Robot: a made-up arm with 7 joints. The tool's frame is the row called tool. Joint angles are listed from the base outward.
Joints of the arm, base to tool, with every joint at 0 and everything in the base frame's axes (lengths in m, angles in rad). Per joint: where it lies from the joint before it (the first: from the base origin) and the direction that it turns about. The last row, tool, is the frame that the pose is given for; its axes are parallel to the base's.
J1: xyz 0.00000 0.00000 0.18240 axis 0 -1 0
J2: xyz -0.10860 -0.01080 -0.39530 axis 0 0 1
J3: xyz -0.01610 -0.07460 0.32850 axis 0 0 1
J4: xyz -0.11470 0.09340 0.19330 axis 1 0 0
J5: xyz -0.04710 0.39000 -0.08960 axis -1 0 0
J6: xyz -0.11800 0.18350 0.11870 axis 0 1 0
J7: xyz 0.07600 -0.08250 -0.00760 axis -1 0 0
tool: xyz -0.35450 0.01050 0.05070
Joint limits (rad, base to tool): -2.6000..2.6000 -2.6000..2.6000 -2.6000..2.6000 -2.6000..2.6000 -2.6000..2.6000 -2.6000..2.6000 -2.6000..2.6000
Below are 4 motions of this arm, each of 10 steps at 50 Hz.
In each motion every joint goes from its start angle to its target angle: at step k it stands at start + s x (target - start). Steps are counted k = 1, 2, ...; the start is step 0. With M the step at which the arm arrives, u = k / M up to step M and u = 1 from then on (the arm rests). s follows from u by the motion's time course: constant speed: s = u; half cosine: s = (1 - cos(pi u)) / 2; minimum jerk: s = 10 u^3 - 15 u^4 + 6 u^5.
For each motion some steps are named. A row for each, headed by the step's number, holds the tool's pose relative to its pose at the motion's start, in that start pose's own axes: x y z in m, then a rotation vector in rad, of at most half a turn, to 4 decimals.
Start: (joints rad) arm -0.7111 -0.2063 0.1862 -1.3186 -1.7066 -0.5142 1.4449
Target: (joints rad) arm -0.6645 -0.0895 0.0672 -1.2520 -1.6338 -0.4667 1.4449
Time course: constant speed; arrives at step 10
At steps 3, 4, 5, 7, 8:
3: -0.0004 0.0091 0.0024 0.0009 -0.0047 0.0017
4: -0.0005 0.0122 0.0032 0.0012 -0.0062 0.0022
5: -0.0005 0.0152 0.0040 0.0014 -0.0078 0.0028
7: -0.0005 0.0212 0.0058 0.0020 -0.0109 0.0039
8: -0.0005 0.0241 0.0067 0.0022 -0.0124 0.0044

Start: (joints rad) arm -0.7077 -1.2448 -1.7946 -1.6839 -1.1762 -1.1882 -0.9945
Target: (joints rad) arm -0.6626 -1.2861 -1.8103 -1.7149 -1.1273 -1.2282 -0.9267
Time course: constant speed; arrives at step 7
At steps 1, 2, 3, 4, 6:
1: 0.0004 0.0013 0.0018 -0.0173 0.0093 0.0015
2: 0.0007 0.0027 0.0037 -0.0346 0.0187 0.0030
3: 0.0011 0.0040 0.0056 -0.0516 0.0282 0.0047
4: 0.0015 0.0053 0.0076 -0.0686 0.0378 0.0066
6: 0.0024 0.0079 0.0116 -0.1020 0.0575 0.0106

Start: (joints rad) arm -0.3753 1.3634 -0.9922 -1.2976 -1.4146 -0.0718 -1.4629
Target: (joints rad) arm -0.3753 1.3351 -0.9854 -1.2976 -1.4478 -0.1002 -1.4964
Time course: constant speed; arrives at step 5
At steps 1, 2, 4, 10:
1: 0.0003 -0.0017 -0.0015 0.0130 -0.0054 0.0057
2: 0.0006 -0.0034 -0.0030 0.0260 -0.0107 0.0114
4: 0.0013 -0.0068 -0.0060 0.0518 -0.0215 0.0230
10: 0.0017 -0.0085 -0.0076 0.0647 -0.0268 0.0289

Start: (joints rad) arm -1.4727 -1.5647 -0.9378 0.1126 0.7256 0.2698 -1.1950
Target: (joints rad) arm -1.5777 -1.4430 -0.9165 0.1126 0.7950 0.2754 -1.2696
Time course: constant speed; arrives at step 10
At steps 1, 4, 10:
1: -0.0077 -0.0110 -0.0048 -0.0071 -0.0025 0.0147
4: -0.0294 -0.0450 -0.0188 -0.0292 -0.0096 0.0584
10: -0.0671 -0.1169 -0.0452 -0.0760 -0.0230 0.1447

